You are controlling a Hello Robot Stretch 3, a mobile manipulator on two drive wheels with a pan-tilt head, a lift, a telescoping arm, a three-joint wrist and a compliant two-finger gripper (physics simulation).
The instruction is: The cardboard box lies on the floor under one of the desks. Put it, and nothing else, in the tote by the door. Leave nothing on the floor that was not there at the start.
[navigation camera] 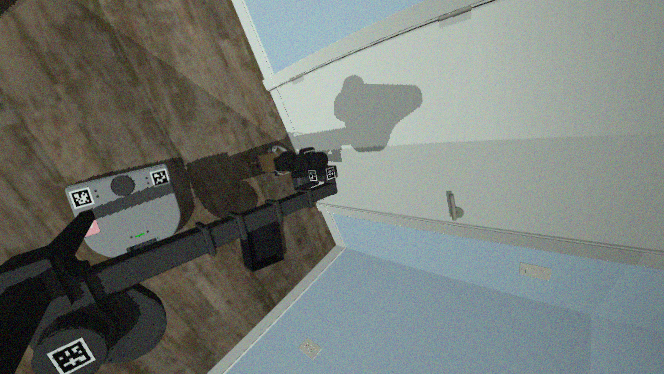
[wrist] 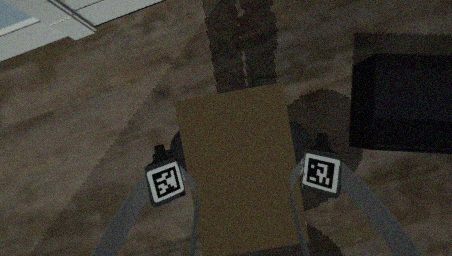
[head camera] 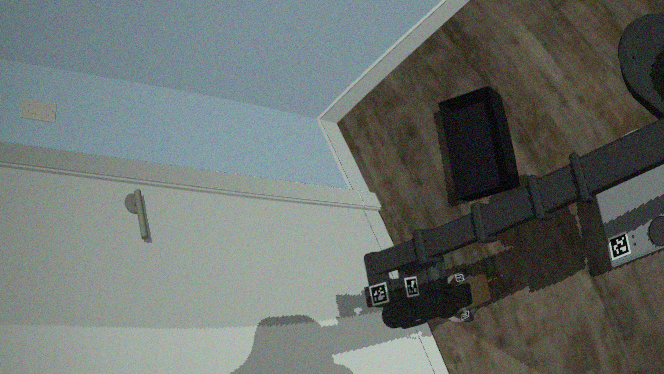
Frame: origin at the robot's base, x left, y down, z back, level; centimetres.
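Where they show: gripper, fingertip midpoint: [wrist: 240, 143]; robot's base, origin of the base link: [navigation camera: 123, 184] [head camera: 659, 229].
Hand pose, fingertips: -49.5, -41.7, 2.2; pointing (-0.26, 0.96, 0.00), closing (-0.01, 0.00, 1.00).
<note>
Each offset is from my fingertips to the centre of the thing, as dx, dy, dz. "spot": to the spot under its first point.
The brown cardboard box @[+1.1, -2.9, -0.1] [head camera: 481, 291] [navigation camera: 268, 163] [wrist: 242, 195] is held between the two fingers of my gripper [head camera: 465, 297] [navigation camera: 278, 161] [wrist: 240, 143], which is shut on it. The box is off the floor, near the door's foot. The black tote @[-3.2, +36.6, +43.1] [head camera: 506, 145] [navigation camera: 264, 252] [wrist: 362, 107] stands upright on the floor near the room corner. Its visible interior is dark, with no contents discernible. In the wrist view the tote is to the right of the box, apart from it. In the navigation view my arm hides part of the tote.
The pale door [head camera: 225, 260] [navigation camera: 525, 110] with its lever handle @[spot: -42.2, -50.8, +28.0] [head camera: 142, 215] [navigation camera: 452, 205] is close beyond the gripper. Blue walls [head camera: 225, 60] [navigation camera: 425, 310] with white baseboards meet behind the tote. My extended arm [head camera: 505, 215] [navigation camera: 225, 230] passes beside the tote; my base [head camera: 645, 200] [navigation camera: 135, 215] stands behind.
</note>
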